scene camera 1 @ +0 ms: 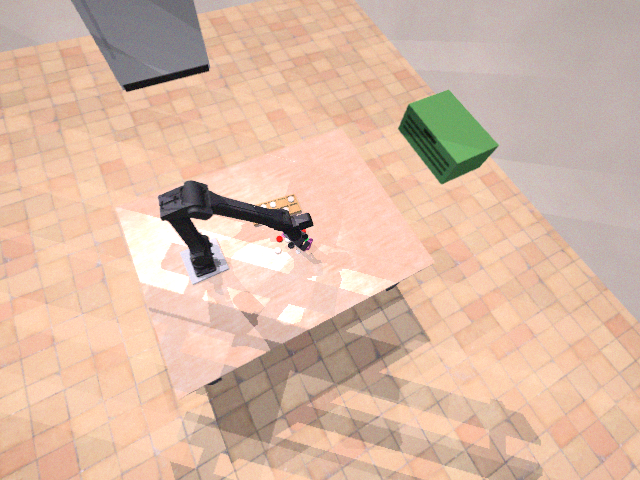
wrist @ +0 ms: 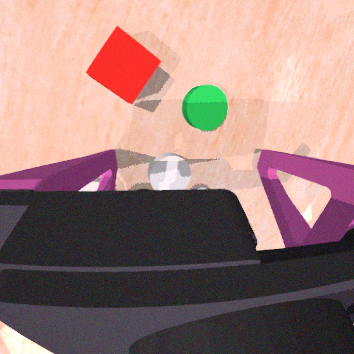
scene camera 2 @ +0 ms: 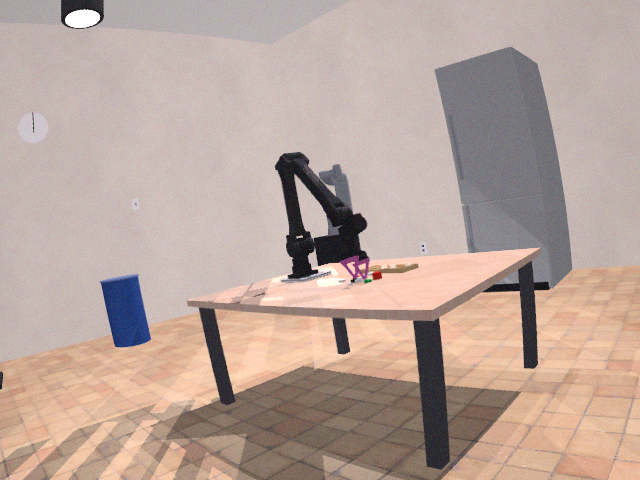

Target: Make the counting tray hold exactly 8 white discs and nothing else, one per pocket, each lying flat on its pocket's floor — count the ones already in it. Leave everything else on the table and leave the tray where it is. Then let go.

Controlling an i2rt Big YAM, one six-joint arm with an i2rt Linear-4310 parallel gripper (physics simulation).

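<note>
My gripper is open, its magenta fingers wide apart, low over the table. A white disc lies on the table between the fingers in the wrist view, nearer the left finger; the gripper body hides its lower edge. Another white disc lies on the table toward the arm's base. The counting tray is behind the gripper, partly hidden by the arm. White discs show in it, including one in a corner pocket; its full contents cannot be made out.
A red cube and a green disc lie just beyond the fingers. A red disc and a black disc lie on the arm-base side of the gripper.
</note>
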